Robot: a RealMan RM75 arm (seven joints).
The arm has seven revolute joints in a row. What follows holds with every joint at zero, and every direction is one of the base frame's. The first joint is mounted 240.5 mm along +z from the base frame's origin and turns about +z. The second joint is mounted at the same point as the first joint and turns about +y. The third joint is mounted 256 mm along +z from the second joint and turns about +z. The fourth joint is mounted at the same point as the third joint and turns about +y. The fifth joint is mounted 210 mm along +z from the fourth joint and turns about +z. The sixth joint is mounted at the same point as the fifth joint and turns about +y. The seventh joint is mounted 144 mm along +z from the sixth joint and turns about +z. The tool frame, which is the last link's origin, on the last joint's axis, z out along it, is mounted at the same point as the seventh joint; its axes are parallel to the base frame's.
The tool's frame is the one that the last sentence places.
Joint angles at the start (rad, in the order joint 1, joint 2, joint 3, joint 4, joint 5, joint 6, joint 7):
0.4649, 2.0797, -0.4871, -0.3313, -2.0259, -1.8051, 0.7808
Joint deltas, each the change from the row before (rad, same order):
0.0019, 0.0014, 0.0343, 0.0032, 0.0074, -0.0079, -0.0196
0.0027, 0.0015, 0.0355, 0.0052, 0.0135, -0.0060, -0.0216
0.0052, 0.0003, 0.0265, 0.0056, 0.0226, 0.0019, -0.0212
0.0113, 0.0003, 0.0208, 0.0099, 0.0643, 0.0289, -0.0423
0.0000, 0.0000, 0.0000, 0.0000, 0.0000, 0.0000, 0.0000
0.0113, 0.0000, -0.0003, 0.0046, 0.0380, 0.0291, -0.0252
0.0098, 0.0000, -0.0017, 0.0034, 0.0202, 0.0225, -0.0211
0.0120, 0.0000, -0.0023, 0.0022, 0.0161, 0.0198, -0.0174
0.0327, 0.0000, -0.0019, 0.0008, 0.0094, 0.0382, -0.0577
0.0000, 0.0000, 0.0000, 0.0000, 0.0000, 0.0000, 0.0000
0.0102, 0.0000, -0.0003, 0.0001, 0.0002, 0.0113, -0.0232
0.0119, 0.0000, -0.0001, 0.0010, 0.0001, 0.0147, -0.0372
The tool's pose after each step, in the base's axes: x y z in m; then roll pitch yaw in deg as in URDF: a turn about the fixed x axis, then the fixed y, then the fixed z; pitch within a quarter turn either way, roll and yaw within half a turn. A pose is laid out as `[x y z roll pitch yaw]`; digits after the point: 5 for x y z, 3 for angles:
[0.26892 0.26205 -0.02389 -162.707 46.093 -0.485]
[0.26744 0.26537 -0.02007 -158.671 47.410 2.371]
[0.26583 0.27029 -0.01621 -154.231 48.274 5.504]
[0.26358 0.28214 -0.01047 -145.597 48.350 11.209]
[0.26358 0.28214 -0.01047 -145.597 48.350 11.209]
[0.26192 0.29064 -0.00851 -141.402 47.451 13.899]
[0.26054 0.29657 -0.00805 -139.033 46.422 15.535]
[0.25834 0.30252 -0.00775 -137.255 45.453 16.926]
[0.25171 0.31502 -0.00868 -134.459 42.024 20.606]
[0.25171 0.31502 -0.00868 -134.459 42.024 20.606]
[0.24959 0.31864 -0.00918 -133.669 40.688 21.890]
[0.24723 0.32289 -0.00994 -132.516 38.682 23.735]

